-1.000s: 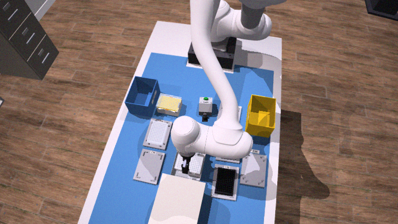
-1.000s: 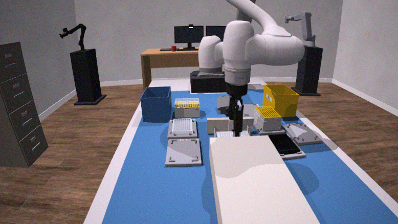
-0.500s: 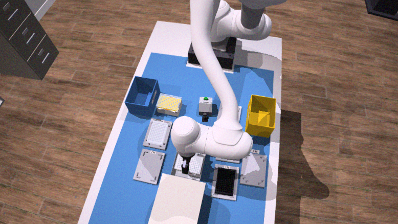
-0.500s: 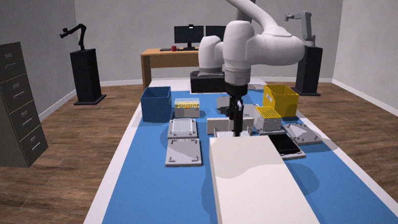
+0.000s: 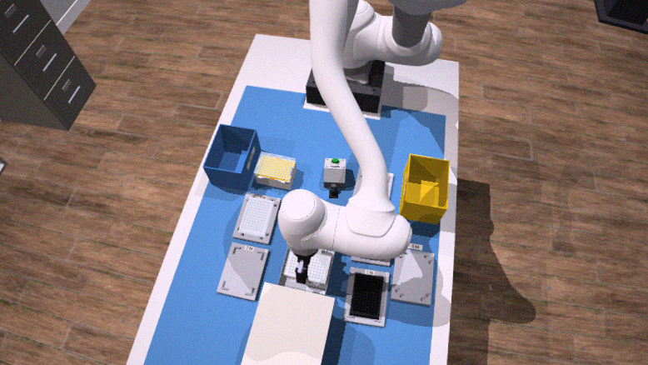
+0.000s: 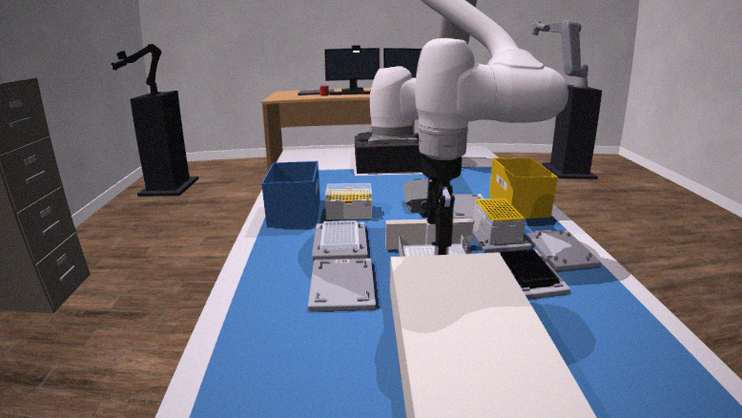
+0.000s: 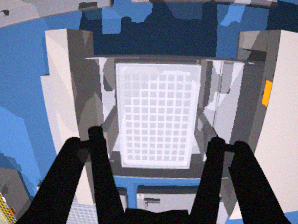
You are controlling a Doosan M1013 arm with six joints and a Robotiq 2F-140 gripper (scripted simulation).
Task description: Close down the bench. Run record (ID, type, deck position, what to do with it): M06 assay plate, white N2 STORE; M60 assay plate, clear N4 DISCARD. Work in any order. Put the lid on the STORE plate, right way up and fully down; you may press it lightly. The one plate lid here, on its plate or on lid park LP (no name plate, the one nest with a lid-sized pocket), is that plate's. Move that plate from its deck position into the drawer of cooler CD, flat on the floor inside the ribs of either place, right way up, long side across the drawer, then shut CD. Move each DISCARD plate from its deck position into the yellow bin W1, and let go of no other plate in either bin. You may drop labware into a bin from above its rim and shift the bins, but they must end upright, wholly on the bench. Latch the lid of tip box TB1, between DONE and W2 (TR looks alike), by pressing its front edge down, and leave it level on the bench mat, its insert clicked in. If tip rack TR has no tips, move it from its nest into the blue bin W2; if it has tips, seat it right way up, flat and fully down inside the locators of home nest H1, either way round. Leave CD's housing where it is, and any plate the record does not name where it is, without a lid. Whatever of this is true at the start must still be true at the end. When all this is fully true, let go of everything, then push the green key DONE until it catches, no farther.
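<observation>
My gripper is now 1 cm above the clear plate lid. From my hand the other things lie so: white plate M06: 2 cm below; then cooler CD: 17 cm ahead, 1 cm to the left, 1 cm below; then cooler CD's drawer: 4 cm ahead, 2 cm below.
</observation>
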